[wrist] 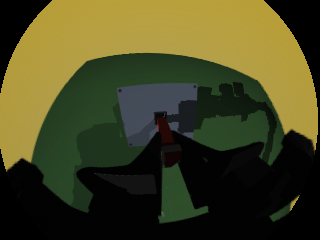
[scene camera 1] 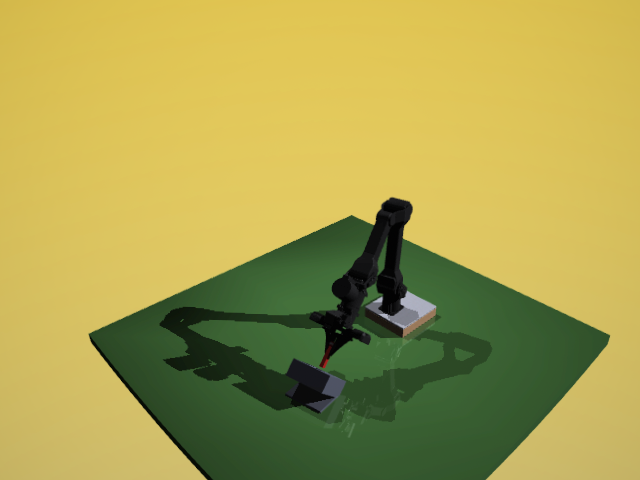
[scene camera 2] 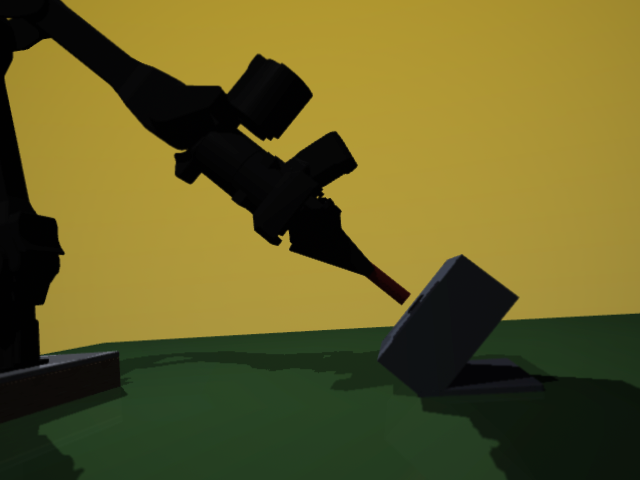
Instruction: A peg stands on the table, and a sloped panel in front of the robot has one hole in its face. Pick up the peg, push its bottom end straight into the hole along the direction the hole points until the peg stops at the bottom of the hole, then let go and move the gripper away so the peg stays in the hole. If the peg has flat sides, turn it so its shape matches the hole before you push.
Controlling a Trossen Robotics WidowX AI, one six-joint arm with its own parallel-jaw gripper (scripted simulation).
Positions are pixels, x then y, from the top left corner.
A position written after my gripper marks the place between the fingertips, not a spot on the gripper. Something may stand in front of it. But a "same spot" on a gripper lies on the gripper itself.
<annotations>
my gripper: wrist 165, 134; scene camera 1; scene camera 2
same spot on my gripper: (scene camera 1: 331, 335) = (scene camera 2: 337, 224)
same spot on flat foot: (scene camera 1: 305, 395) = (scene camera 2: 491, 373)
</annotations>
